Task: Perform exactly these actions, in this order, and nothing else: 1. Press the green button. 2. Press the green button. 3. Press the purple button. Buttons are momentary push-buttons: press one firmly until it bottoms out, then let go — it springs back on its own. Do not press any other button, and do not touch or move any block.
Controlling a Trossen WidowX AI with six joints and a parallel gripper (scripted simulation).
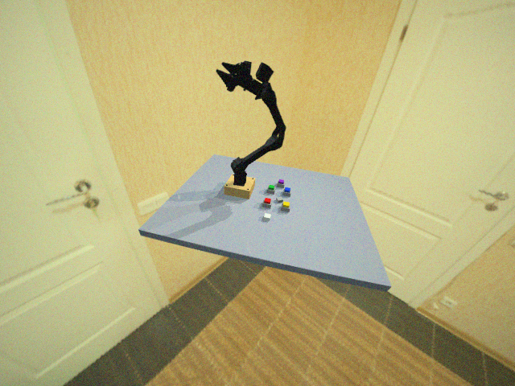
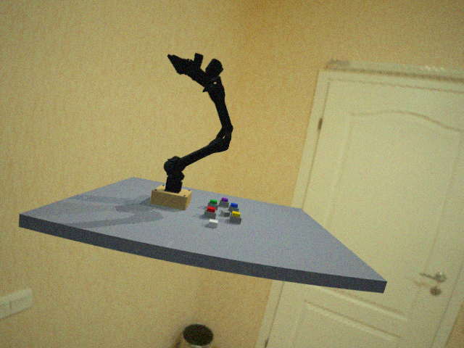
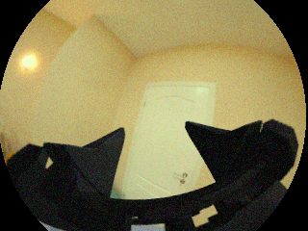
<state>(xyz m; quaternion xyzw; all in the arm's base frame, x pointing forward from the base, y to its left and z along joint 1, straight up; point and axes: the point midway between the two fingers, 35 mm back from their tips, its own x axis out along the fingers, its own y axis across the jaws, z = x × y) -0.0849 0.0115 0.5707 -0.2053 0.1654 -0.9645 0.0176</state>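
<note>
Now: the green button 310 mm ahead of my gripper tip, 30 mm to the left of it and 610 mm below it. The rest, counted from my gripper tip: purple button 370 mm ahead, 120 mm to the left, 610 mm below; red button 300 mm ahead, 110 mm to the right, 610 mm below; grey block 370 mm ahead, 60 mm to the right, 630 mm below.
</note>
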